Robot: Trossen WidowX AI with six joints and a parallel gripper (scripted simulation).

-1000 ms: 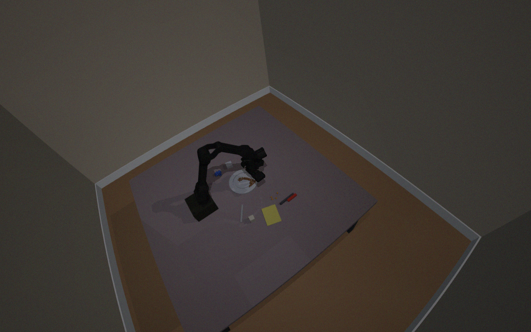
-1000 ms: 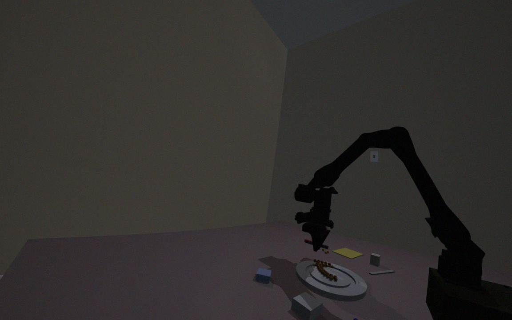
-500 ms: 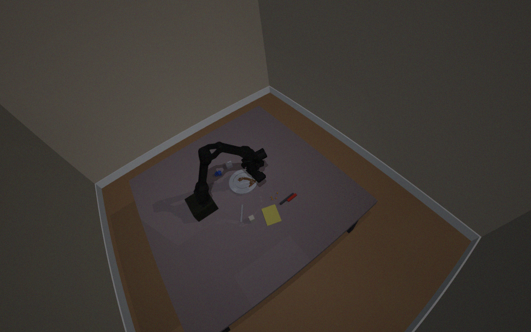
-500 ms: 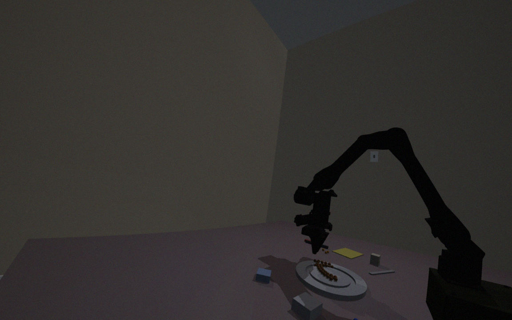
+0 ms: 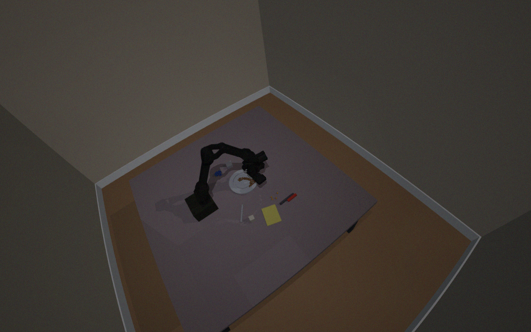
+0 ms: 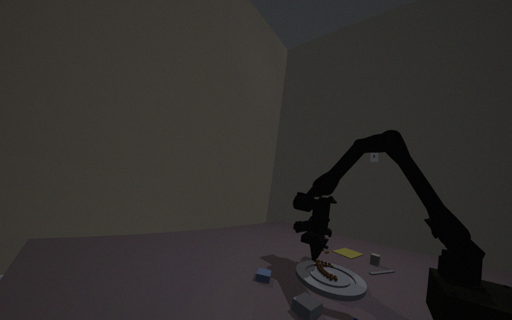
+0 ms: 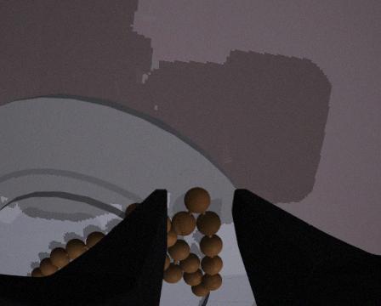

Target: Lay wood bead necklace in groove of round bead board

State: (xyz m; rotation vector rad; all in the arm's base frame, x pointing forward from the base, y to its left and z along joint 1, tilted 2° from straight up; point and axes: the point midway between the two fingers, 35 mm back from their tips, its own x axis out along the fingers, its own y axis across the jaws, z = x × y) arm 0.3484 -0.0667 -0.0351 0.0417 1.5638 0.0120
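My gripper tip is now 6 cm past the round bead board, 6 cm to the right of it and 1 cm above it. The rest, counted from my gripper tip: grey block (5 cm behind, 25 cm to the left, 1 cm below); then blue block (8 cm ahead, 20 cm to the left, 1 cm below); then thin stick (22 cm behind, 12 cm to the right, 2 cm below).
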